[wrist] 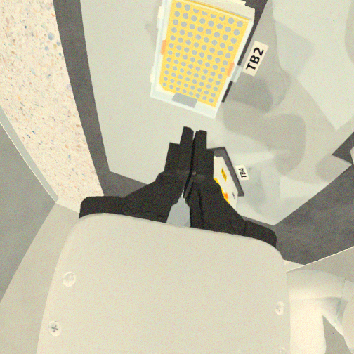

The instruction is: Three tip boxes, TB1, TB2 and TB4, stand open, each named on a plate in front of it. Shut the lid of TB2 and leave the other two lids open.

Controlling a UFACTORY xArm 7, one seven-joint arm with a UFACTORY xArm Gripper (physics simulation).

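Note:
The tip box TB2 (202, 55) is at the upper middle of the wrist view, with a yellow holed rack, pale clear-looking walls and orange marks on two sides. Its name plate (255, 58) lies to its right. I cannot tell its lid's exact angle. My gripper (190, 143) is shut and empty, its tips just below TB2's lower edge in the view. The tip box TB4 (227, 180) shows partly to the right of the fingers, with a white face and yellow and orange marks; the fingers hide part of it. TB1 does not show.
The name plate of TB4 (242, 173) lies to the right of that box. A dark border strip (75, 75) runs along the left of the grey surface, with a speckled surface (30, 75) beyond. A pale rounded form (317, 297) stands at the lower right.

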